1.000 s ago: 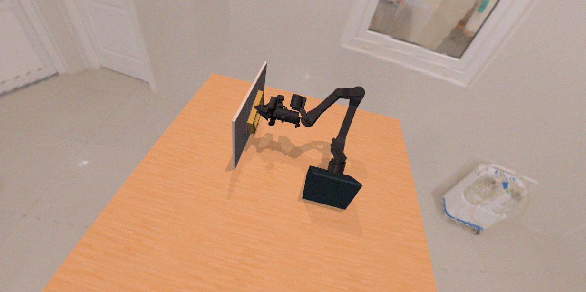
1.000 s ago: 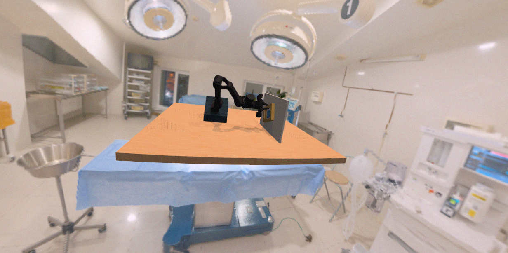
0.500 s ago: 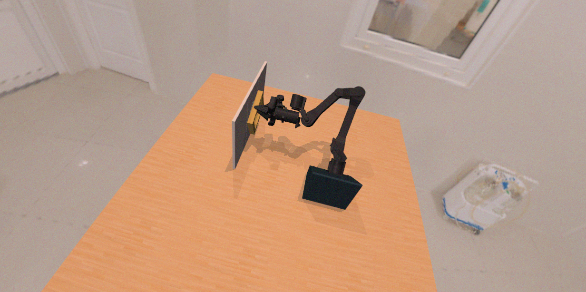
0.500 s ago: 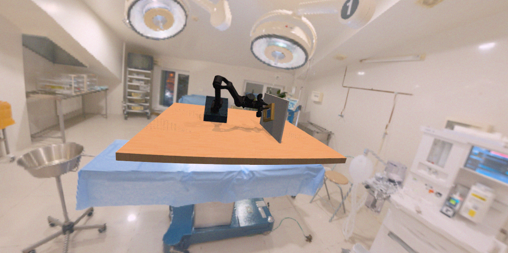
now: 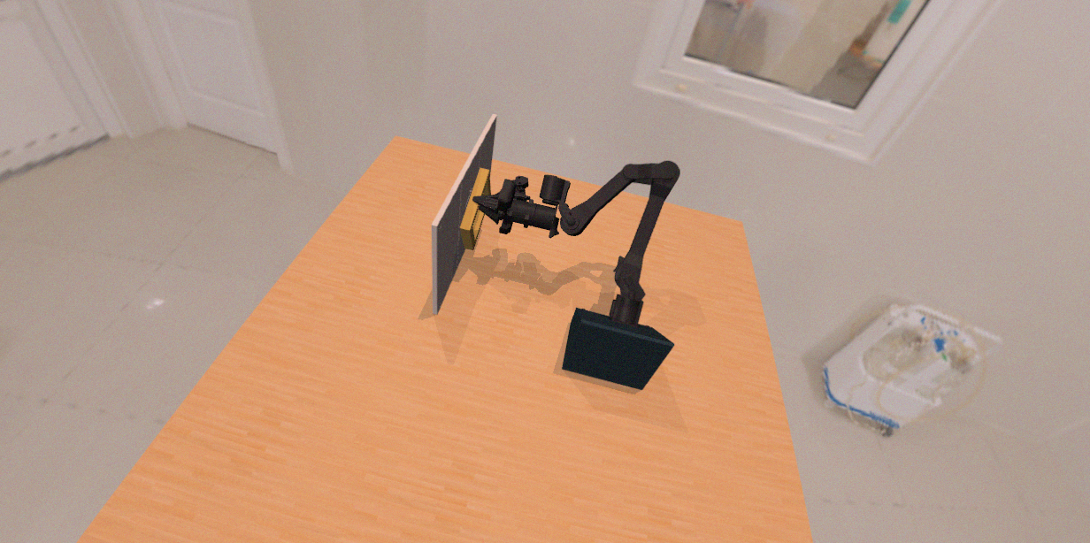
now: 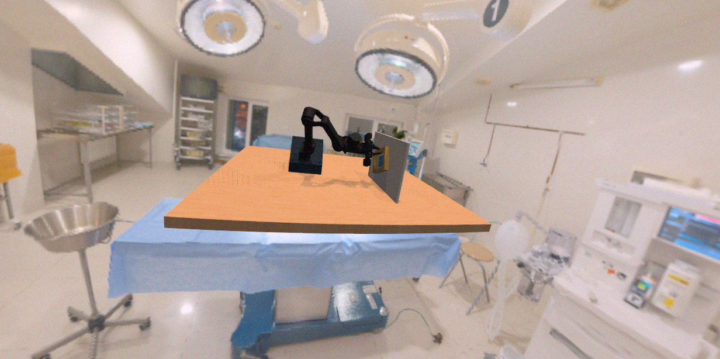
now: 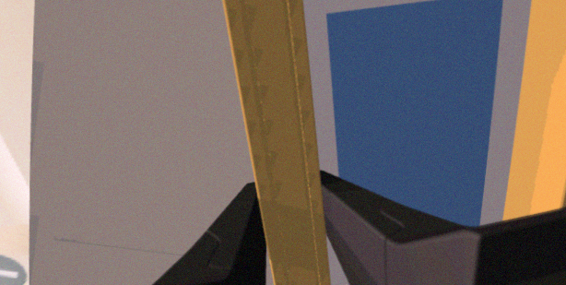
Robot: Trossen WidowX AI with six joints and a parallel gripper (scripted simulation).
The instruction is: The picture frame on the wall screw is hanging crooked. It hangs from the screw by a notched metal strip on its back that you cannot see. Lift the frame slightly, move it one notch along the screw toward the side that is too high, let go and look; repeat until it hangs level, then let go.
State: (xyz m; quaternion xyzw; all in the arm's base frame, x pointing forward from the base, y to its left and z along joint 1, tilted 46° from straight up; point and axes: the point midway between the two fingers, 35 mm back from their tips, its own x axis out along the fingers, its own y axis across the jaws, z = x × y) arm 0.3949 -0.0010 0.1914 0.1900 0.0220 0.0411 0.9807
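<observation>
The picture frame is 20 mm to the right of my gripper tip and 50 mm below it. The rest, counted from my gripper tip: grey wall panel 20 mm ahead, 30 mm to the right, 60 mm below.
</observation>
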